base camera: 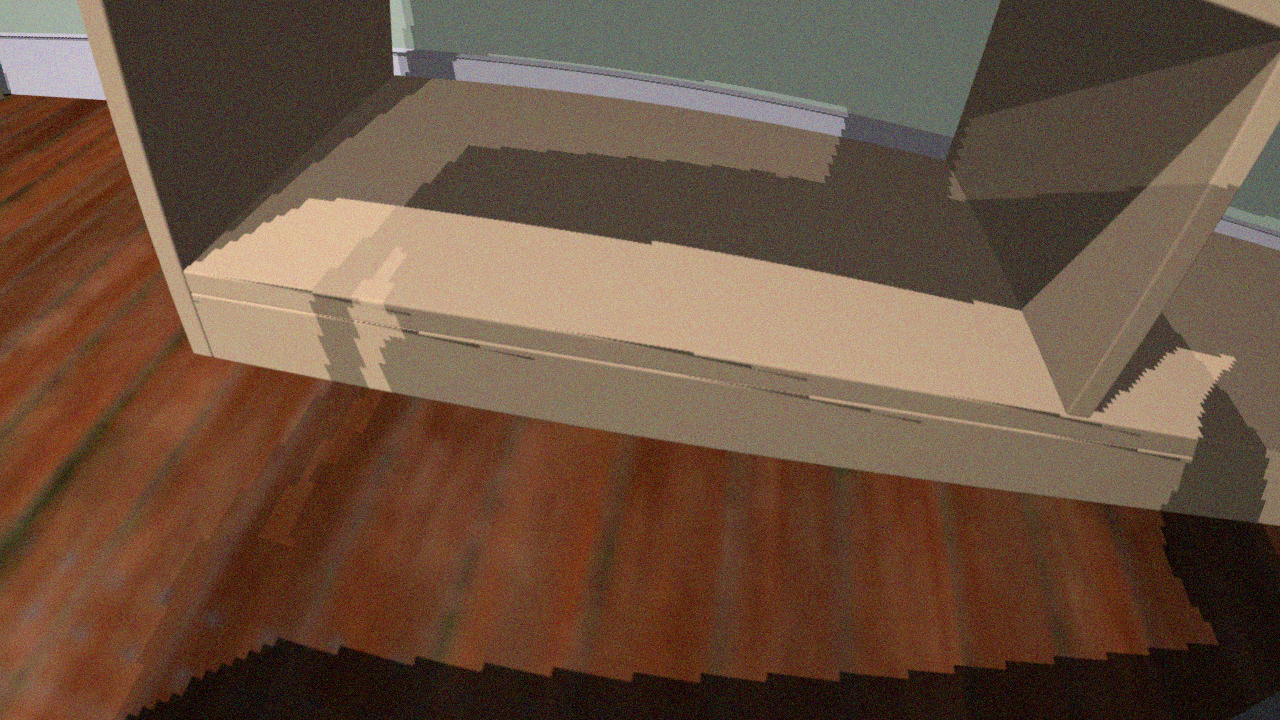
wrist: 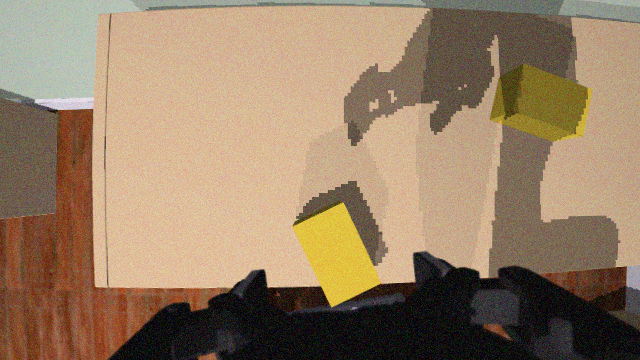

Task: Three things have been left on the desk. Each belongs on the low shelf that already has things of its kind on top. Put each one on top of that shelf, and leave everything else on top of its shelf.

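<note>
A yellow block (wrist: 336,255) stands on the pale wooden top of a low shelf (wrist: 200,150) (base camera: 626,398), close to its front edge, turned at an angle. A second yellow block (wrist: 547,102) sits farther back and to the right on the same top, partly in shadow. My gripper (wrist: 340,277) is open and empty. It is above the near block in the wrist view, with a fingertip on either side of the block and gaps between. The shelf's top and the blocks do not show in the base camera view. The desk does not show in either view.
In the base camera view, the shelf's left side panel (base camera: 147,179) and an upright panel (base camera: 1163,241) at right flank its open bay. Wooden floor (base camera: 537,555) lies in front. A grey-brown piece of furniture (wrist: 25,160) stands left of the shelf in the wrist view.
</note>
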